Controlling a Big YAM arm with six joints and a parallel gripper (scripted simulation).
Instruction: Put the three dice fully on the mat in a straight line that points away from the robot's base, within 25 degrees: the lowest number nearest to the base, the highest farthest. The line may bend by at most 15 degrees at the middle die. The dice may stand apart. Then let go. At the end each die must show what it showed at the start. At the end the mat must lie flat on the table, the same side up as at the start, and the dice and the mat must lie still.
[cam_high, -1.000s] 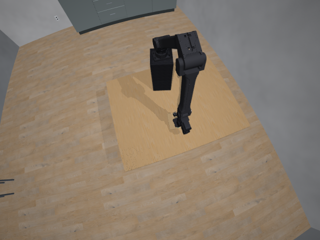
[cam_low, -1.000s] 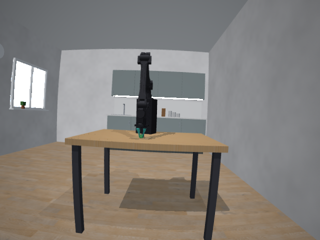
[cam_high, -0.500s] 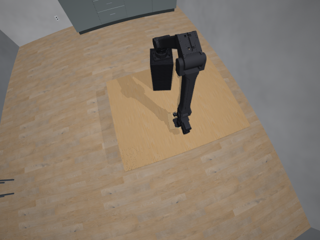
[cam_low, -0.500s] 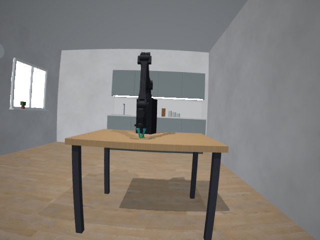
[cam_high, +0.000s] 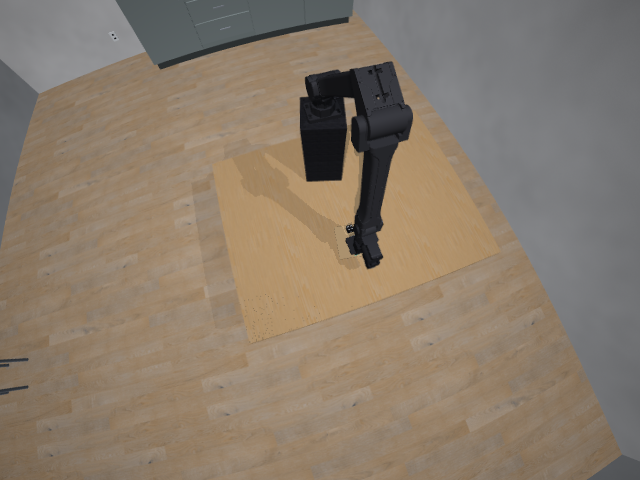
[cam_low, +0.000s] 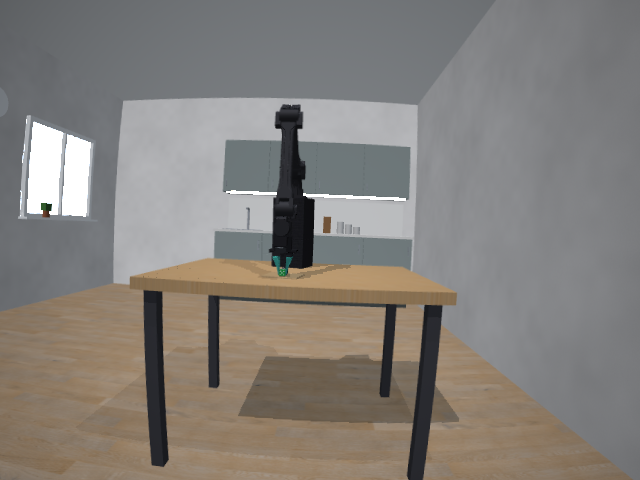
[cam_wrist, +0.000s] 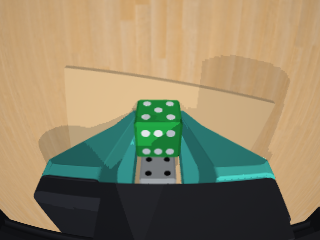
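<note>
Right now my hand is right at the green die. Round my hand: mat 50 mm behind, 10 mm below; white die 50 mm behind; black die 90 mm behind, 10 mm to the right.
</note>
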